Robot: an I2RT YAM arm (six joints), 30 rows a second.
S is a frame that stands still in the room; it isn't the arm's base.
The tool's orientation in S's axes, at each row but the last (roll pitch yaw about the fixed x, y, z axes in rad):
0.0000, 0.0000, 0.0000
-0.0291, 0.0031, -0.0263
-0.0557, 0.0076, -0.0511
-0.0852, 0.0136, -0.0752
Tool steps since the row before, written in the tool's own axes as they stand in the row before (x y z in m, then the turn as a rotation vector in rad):
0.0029, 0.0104, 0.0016, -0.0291, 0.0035, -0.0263
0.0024, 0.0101, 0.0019, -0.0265, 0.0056, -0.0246
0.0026, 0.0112, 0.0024, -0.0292, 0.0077, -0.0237
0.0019, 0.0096, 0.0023, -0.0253, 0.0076, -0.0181
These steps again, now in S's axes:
0.0029, 0.0104, 0.0016, -0.0291, 0.0035, -0.0263
0.0027, 0.0101, 0.0016, -0.0264, 0.0056, -0.0247
0.0032, 0.0112, 0.0018, -0.0290, 0.0079, -0.0239
0.0026, 0.0096, 0.0014, -0.0250, 0.0079, -0.0183

